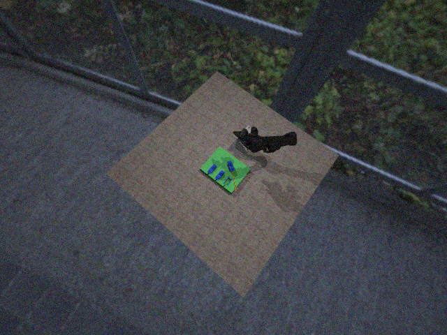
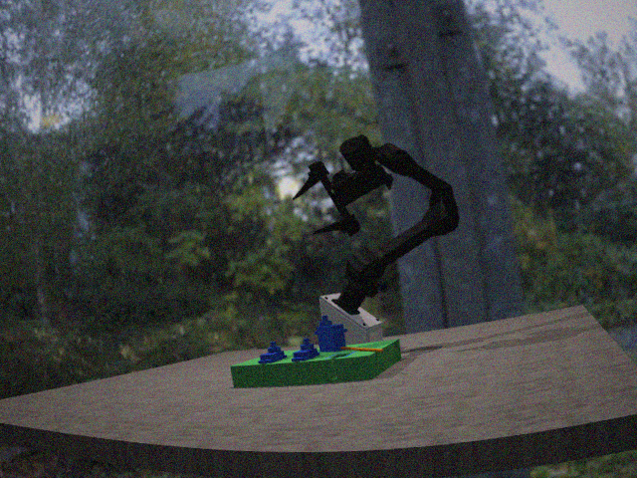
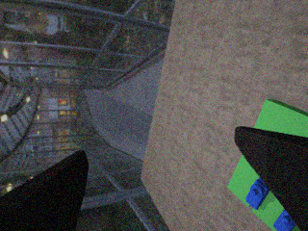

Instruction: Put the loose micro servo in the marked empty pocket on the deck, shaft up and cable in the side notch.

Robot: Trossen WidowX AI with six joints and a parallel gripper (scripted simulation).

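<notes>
The green deck lies 33 cm below my gripper tip, 8 cm ahead of it and 4 cm to the left of it.
</notes>
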